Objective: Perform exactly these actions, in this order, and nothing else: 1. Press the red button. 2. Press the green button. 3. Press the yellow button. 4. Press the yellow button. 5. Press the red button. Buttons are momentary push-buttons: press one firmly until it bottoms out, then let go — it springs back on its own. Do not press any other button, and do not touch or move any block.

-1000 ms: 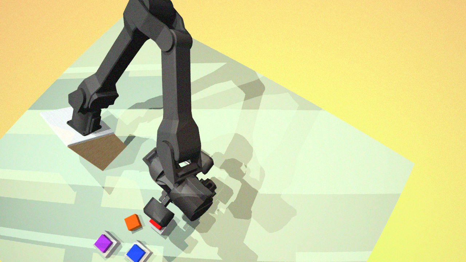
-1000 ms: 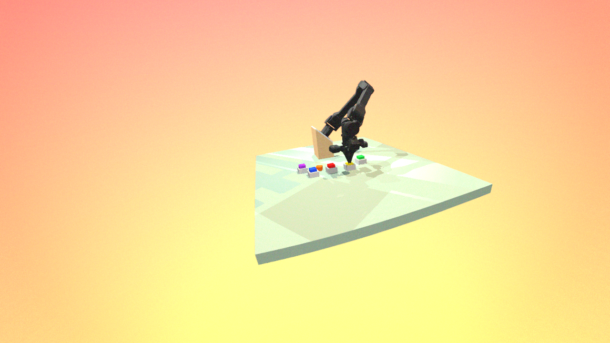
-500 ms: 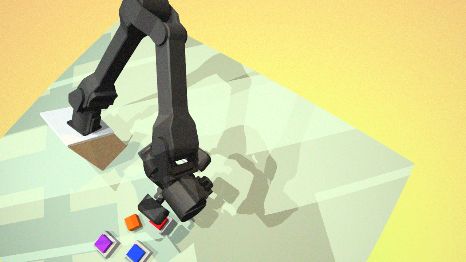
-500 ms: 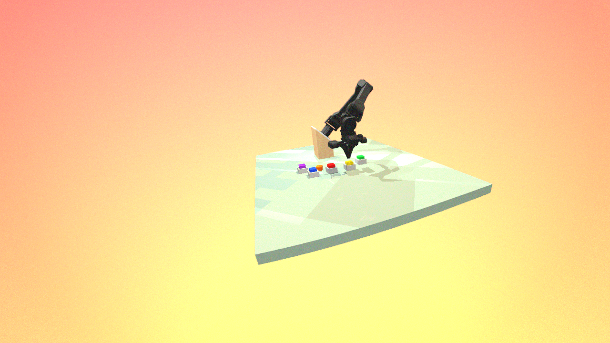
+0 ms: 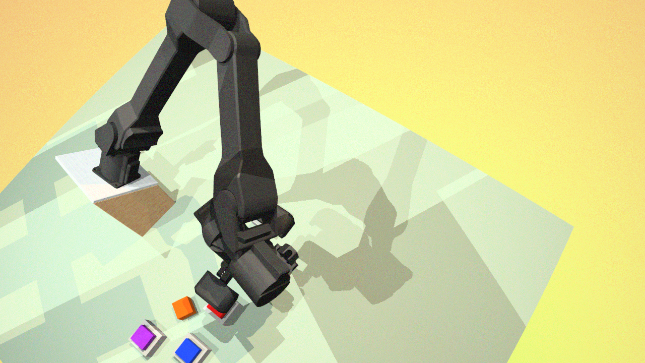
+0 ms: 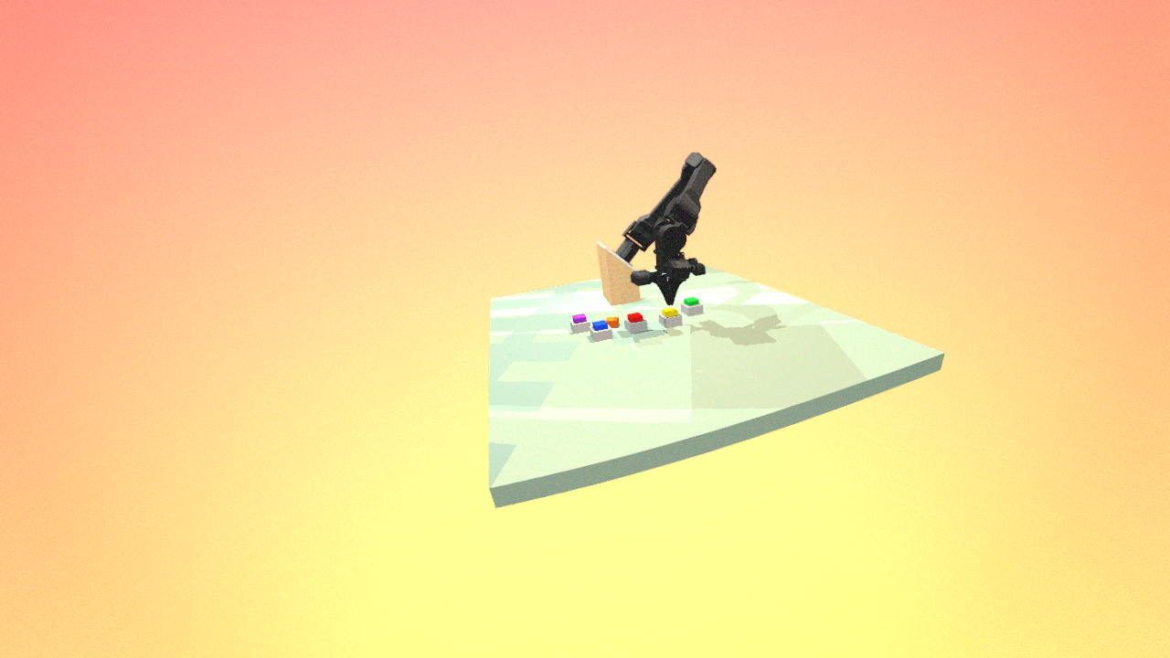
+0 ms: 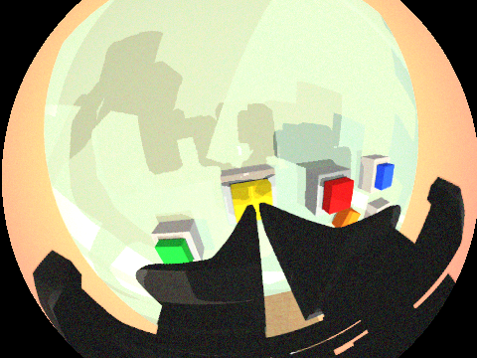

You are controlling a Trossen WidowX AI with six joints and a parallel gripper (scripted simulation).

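Now: gripper tip 2 cm above the yellow button. Also, from my gripper tip: red button: 2 cm behind, 9 cm to the right, 2 cm below; green button: 5 cm behind, 9 cm to the left, 2 cm below; orange block: 9 cm behind, 13 cm to the right, 4 cm below.
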